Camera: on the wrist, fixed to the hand. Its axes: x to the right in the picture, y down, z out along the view.
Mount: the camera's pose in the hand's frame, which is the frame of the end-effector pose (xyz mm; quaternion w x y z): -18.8 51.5 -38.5 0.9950 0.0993 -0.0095 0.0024
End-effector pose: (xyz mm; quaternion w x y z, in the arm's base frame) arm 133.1 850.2 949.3 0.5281 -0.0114 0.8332 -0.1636
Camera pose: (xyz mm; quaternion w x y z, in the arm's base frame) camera 115.3 912.6 966.1 0.5349 0.0415 0.8078 -0.2441
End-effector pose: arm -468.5 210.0 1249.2 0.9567 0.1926 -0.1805 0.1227
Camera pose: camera -489.7 268.9 1225.4 0.9308 0.2874 -0.1770 0.1405
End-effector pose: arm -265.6 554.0 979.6 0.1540 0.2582 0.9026 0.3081
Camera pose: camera -247.9 560.0 1043.9 0.1354 0.2773 0.9266 0.2149
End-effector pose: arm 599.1 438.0 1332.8 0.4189 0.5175 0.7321 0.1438
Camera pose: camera 604.7 451.9 1398.1 0.3720 0.5597 0.7375 0.0665
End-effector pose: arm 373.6 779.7 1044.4 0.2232 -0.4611 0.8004 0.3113
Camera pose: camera 334.7 783.5 1098.8 0.2747 -0.4318 0.8263 0.2352
